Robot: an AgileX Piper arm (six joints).
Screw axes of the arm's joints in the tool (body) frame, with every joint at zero. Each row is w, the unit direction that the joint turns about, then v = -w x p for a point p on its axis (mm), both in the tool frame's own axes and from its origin. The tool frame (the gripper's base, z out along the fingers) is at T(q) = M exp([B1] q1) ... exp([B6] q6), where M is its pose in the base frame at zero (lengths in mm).
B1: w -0.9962 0 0.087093 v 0 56.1 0
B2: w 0 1 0 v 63.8 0 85
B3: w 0 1 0 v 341.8 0 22
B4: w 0 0 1 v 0 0 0
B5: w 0 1 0 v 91 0 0
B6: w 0 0 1 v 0 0 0
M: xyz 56.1 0 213.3 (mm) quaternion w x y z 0.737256 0 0.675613 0
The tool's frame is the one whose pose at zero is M.
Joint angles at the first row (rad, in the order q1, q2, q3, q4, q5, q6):
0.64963 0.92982 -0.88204 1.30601 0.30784 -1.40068
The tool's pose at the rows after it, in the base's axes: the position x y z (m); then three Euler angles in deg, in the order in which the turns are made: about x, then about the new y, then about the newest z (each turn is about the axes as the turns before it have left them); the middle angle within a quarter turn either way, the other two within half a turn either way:
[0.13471 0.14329 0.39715 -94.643 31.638 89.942]
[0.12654 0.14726 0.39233 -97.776 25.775 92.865]
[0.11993 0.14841 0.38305 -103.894 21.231 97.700]
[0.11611 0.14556 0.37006 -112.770 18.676 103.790]
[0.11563 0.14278 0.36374 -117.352 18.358 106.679]
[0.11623 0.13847 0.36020 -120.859 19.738 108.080]
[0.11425 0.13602 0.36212 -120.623 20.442 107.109]
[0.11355 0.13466 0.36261 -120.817 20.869 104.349]
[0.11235 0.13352 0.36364 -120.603 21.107 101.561]
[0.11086 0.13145 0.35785 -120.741 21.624 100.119]
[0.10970 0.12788 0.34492 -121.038 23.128 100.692]
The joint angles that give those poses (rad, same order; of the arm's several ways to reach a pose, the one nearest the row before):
0.64963 0.92011 -0.87399 1.28044 0.38342 -1.32921
0.64965 0.92008 -0.87397 1.23109 0.49446 -1.25976
0.64962 0.92011 -0.87398 1.09571 0.59917 -1.10219
0.64967 0.92010 -0.87401 0.89964 0.69561 -0.89208
0.64966 0.92009 -0.87399 0.79994 0.73449 -0.79176
0.64960 0.91348 -0.87397 0.70286 0.74691 -0.71260
0.64962 0.89998 -0.87396 0.68886 0.74476 -0.71198
0.64967 0.89408 -0.87399 0.67490 0.74475 -0.74852
0.64962 0.88718 -0.87396 0.67129 0.74477 -0.79031
0.64966 0.87315 -0.84522 0.67125 0.72687 -0.82245
0.64960 0.85037 -0.78440 0.67130 0.67748 -0.82977

